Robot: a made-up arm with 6 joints.
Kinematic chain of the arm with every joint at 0, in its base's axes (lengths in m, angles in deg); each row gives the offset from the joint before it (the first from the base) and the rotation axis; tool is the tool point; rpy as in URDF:
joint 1: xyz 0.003 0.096 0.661 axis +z
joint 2: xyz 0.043 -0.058 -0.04 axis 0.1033 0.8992 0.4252
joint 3: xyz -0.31 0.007 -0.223 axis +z
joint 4: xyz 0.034 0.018 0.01 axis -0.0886 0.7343 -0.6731
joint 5: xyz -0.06 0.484 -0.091 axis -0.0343 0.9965 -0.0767
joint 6: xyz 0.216 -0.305 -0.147 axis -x
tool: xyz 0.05 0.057 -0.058 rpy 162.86 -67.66 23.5
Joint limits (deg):
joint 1: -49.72..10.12
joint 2: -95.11..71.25
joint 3: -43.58..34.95
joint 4: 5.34..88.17
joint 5: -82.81..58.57
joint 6: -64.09..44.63
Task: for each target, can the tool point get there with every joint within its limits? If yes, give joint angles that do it. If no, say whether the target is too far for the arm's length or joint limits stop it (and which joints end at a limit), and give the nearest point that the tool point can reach.
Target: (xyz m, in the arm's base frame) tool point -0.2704 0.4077 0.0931
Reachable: yes | joints -27.98 13.59 -10.64 50.89 30.14 -24.05
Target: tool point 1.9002 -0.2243 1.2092
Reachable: no: too far | nearest point 0.6869 -0.0195 0.4909 | short by 1.425 m
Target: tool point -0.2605 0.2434 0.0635
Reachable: yes | joints -22.64 10.30 -7.33 79.16 -0.33 -50.63
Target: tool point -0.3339 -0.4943 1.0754
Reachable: no: joint limits stop it (at a limit: joint 1, joint 2, joint 3, joint 5, joint 6) | nearest point -0.5609 -0.3303 1.0240 | short by 0.285 m
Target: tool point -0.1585 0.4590 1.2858
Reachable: no: joint limits stop it (at a limit: joint 2, joint 3, joint 4, joint 5) | nearest point -0.0998 0.3270 0.9906 | short by 0.329 m
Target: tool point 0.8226 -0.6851 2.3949
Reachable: no: too far | nearest point 0.3385 -0.2238 0.6943 | short by 1.827 m
